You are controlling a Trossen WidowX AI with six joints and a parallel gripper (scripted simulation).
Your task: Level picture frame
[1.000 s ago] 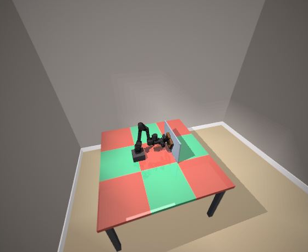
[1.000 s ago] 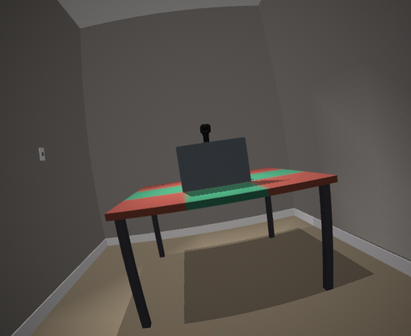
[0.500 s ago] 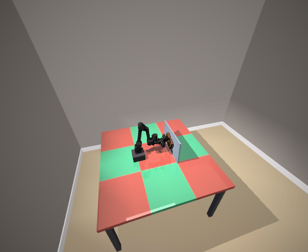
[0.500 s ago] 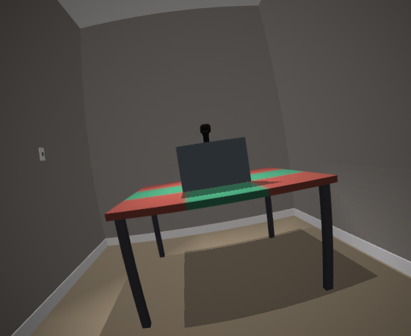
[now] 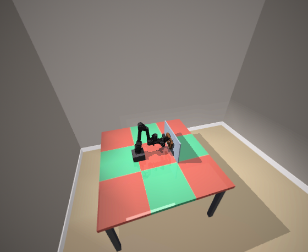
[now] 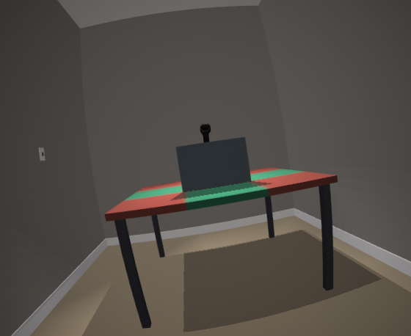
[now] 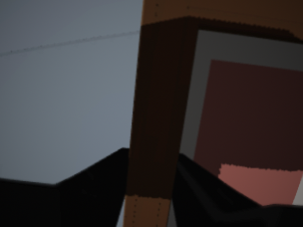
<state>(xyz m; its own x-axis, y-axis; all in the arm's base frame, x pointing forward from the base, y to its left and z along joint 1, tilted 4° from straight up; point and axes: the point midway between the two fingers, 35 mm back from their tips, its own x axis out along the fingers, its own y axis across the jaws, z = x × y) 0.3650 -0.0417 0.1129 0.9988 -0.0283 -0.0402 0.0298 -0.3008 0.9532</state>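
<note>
The picture frame is 1 cm ahead of my gripper tip, 2 cm to the left of it and 5 cm below it. Also, from my gripper tip: grey wall panel: 2 cm ahead, 2 cm to the left, 6 cm below.
</note>
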